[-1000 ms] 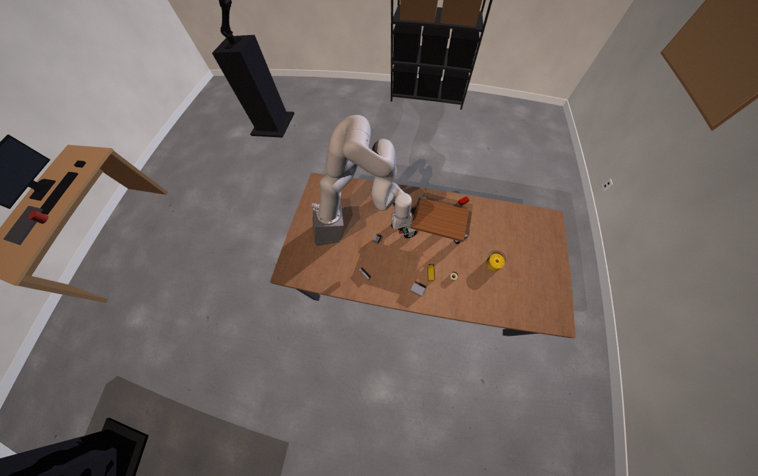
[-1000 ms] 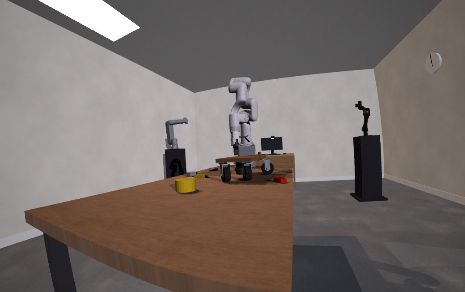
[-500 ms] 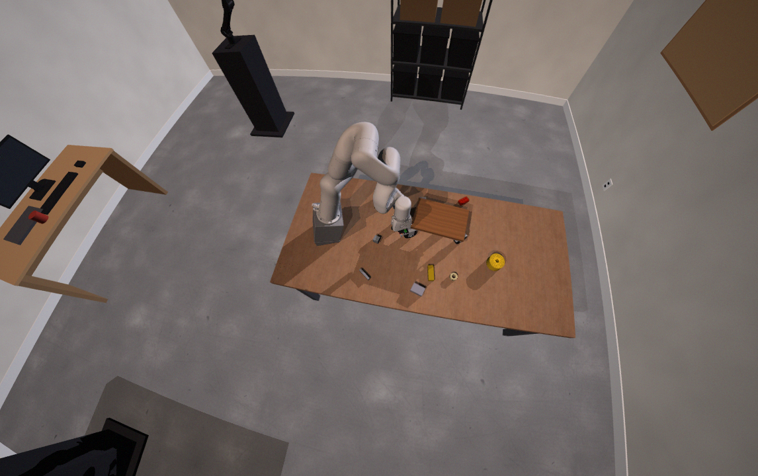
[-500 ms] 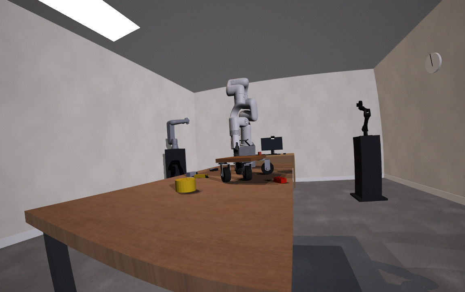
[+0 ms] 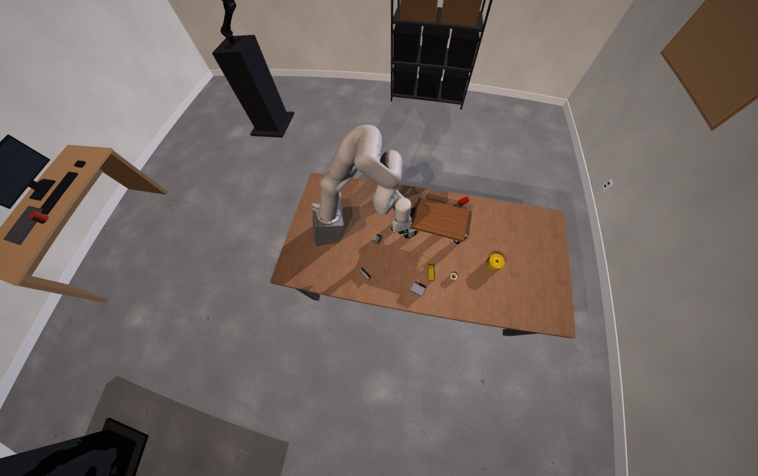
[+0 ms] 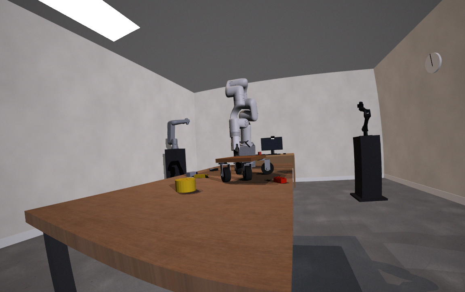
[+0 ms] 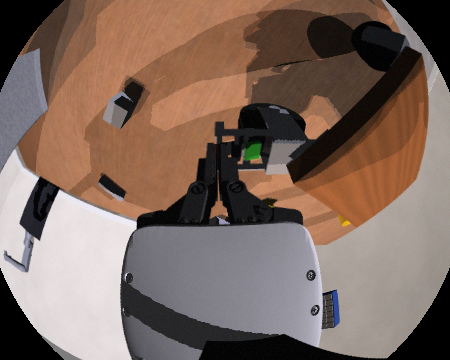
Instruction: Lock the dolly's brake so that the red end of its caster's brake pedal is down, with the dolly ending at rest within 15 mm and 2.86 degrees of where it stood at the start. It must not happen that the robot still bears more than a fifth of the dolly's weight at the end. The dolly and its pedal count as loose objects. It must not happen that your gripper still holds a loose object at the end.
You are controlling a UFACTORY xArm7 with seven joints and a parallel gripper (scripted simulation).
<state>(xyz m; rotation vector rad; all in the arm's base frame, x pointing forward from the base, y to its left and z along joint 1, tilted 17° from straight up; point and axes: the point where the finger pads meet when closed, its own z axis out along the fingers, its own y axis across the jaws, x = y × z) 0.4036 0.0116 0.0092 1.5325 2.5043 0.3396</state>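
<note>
My hand is 3 cm above the brake pedal, 1 cm to the right of it and 1 cm short of it. Also, from my hand: yellow bar: 20 cm ahead, 19 cm to the right, 10 cm below; then red brick: 37 cm ahead, 32 cm to the left, 10 cm below; then grey box: 29 cm to the right, 14 cm ahead, 10 cm below.
</note>
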